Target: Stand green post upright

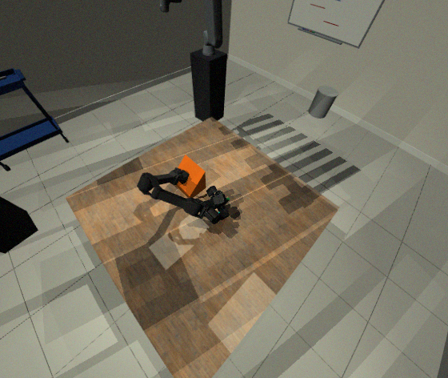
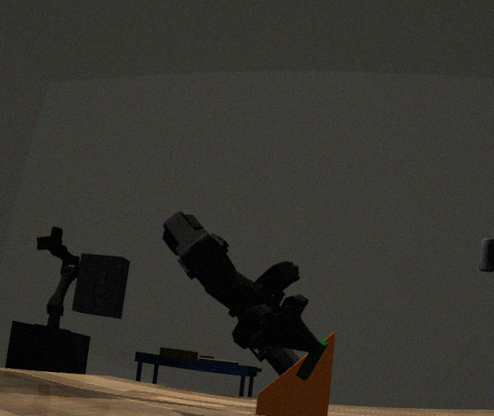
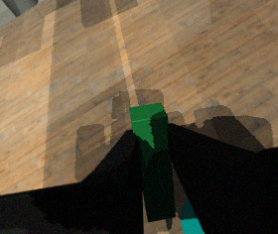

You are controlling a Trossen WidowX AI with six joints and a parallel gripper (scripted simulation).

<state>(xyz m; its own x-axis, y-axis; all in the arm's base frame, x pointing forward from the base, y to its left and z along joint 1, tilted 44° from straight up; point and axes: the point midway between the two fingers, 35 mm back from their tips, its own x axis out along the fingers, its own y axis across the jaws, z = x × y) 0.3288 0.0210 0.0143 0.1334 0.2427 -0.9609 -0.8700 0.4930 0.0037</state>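
Right now my gripper tip is 10 mm short of the cyan circle, 30 mm to the left of it and 130 mm above it. Round my gripper tip: green post (10 mm behind, 10 mm to the right, 20 mm below).
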